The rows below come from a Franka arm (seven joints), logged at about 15 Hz.
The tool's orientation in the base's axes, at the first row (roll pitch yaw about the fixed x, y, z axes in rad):
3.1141, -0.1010, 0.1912
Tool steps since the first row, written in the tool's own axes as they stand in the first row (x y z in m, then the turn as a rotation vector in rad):
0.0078, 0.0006, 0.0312, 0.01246, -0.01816, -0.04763
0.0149, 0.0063, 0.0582, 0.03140, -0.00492, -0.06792
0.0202, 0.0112, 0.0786, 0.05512, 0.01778, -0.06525
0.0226, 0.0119, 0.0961, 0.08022, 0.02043, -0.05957
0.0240, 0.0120, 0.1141, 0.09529, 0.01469, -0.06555
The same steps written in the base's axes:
0.0110, 0.0006, -0.0302, 0.00381, 0.02056, 0.04813
0.0218, -0.0038, -0.0562, 0.02267, 0.01130, 0.07058
0.0300, -0.0078, -0.0758, 0.05037, -0.00653, 0.07094
0.0343, -0.0082, -0.0930, 0.07598, -0.00443, 0.06789
0.0376, -0.0081, -0.1107, 0.08900, 0.00411, 0.07520

